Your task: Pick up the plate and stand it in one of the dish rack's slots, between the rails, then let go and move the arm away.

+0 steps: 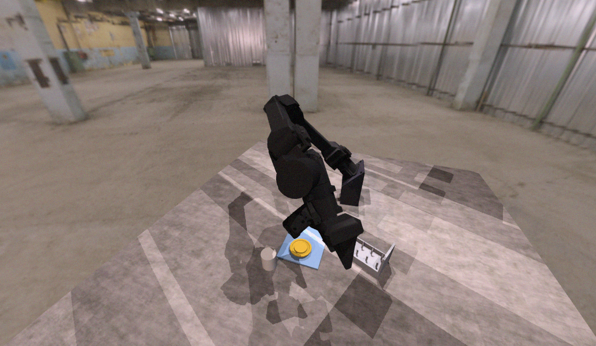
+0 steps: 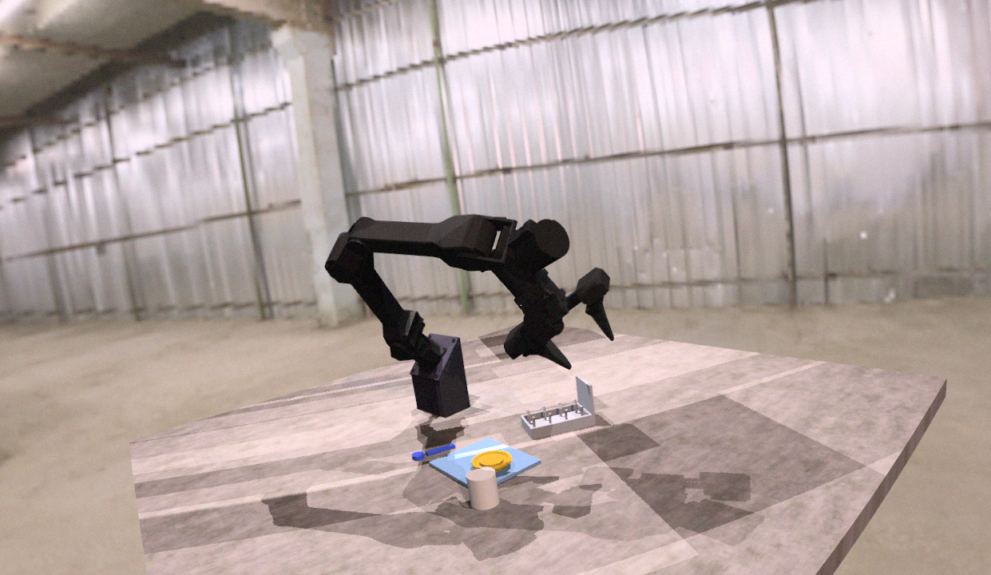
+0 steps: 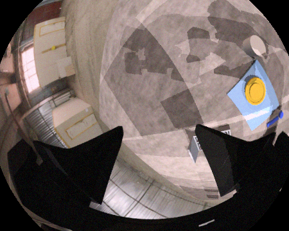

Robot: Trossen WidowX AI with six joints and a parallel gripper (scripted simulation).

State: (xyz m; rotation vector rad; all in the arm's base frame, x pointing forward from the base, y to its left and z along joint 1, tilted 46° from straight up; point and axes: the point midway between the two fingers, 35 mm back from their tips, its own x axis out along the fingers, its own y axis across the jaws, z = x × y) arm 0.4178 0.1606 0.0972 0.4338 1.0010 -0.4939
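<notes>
Now: gripper tip 120 mm past the yellow plate, 130 mm to the left of it and 170 mm above it. Also, from my gripper tip: grey dish rack: 180 mm behind, 50 mm to the left, 170 mm below; then beige cup: 40 mm behind, 200 mm to the right, 160 mm below; then small blue utensil: 260 mm behind, 190 mm to the right, 190 mm below.
</notes>
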